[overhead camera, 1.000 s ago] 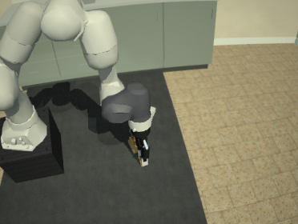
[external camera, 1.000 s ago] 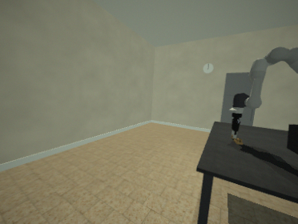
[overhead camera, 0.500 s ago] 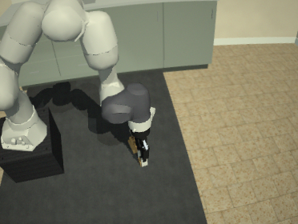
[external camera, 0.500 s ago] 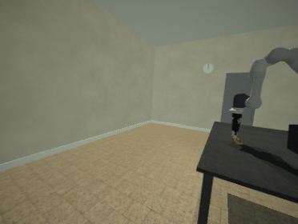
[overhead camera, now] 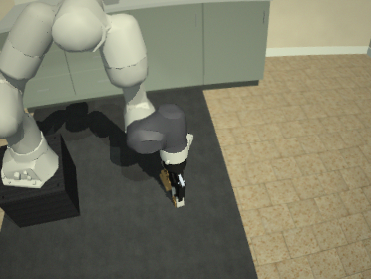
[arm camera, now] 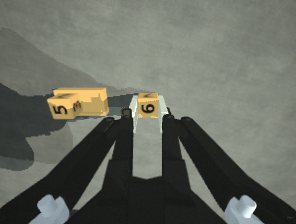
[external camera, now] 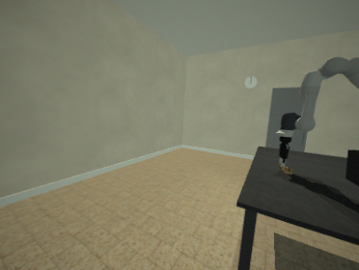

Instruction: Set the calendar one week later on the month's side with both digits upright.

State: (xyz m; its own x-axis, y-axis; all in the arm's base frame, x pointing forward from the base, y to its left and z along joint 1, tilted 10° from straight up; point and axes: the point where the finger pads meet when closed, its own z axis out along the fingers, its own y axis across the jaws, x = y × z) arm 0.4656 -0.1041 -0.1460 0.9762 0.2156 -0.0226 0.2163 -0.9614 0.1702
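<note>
Right now my hand is 3 cm above the orange calendar cube. Round my hand: orange calendar tray (11 cm to the left, 3 cm below, 2 cm behind).
</note>
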